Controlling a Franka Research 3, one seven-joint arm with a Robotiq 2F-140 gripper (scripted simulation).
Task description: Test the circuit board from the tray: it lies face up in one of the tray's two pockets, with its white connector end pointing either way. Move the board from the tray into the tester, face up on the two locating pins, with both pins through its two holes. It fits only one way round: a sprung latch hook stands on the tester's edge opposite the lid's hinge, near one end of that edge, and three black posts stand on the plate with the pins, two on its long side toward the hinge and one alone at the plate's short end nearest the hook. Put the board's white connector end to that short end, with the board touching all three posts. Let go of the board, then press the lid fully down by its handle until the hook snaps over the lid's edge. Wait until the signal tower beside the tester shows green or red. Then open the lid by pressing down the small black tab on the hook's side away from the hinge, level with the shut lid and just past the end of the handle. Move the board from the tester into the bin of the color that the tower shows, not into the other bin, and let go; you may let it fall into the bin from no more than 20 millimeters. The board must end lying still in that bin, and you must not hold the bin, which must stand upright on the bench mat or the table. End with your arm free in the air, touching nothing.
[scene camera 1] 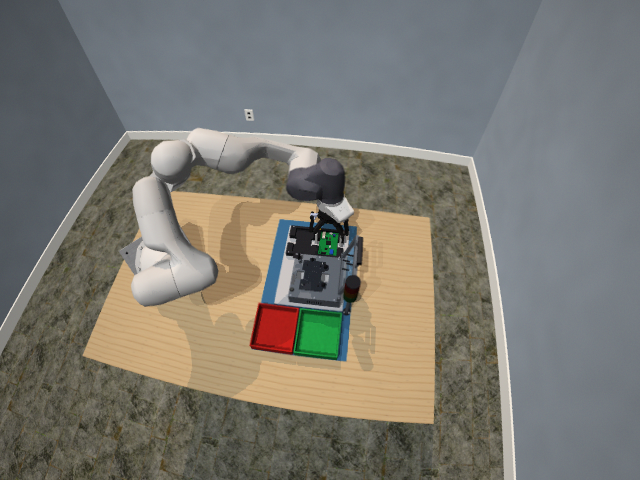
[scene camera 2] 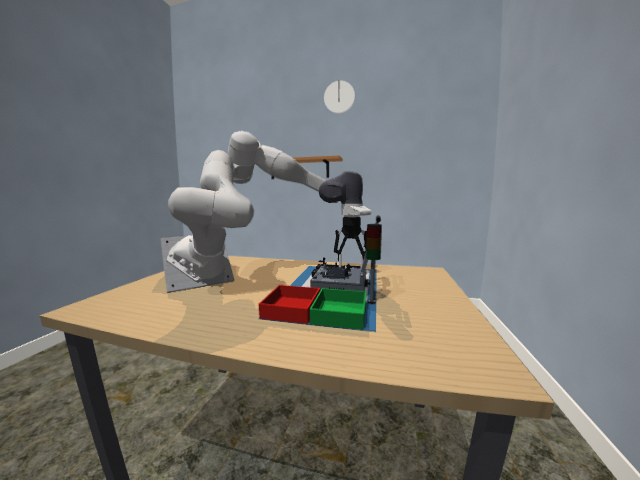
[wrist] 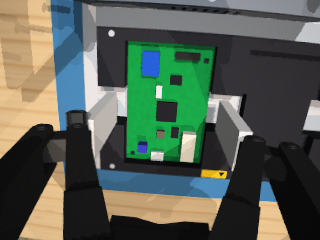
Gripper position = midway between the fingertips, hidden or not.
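Observation:
Scene camera 1 showing red bin (scene camera 1: 274, 327), green bin (scene camera 1: 318, 334), clear lid (scene camera 1: 353, 254). My gripper (scene camera 2: 350, 269) visible. Red bin also in scene camera 2 (scene camera 2: 298, 300). Green bin too, scene camera 2 (scene camera 2: 321, 312). Green circuit board (wrist: 168, 84) visible. My gripper also in wrist view (wrist: 166, 111). Red bin out of frame in wrist view. Green bin out of frame in wrist view.

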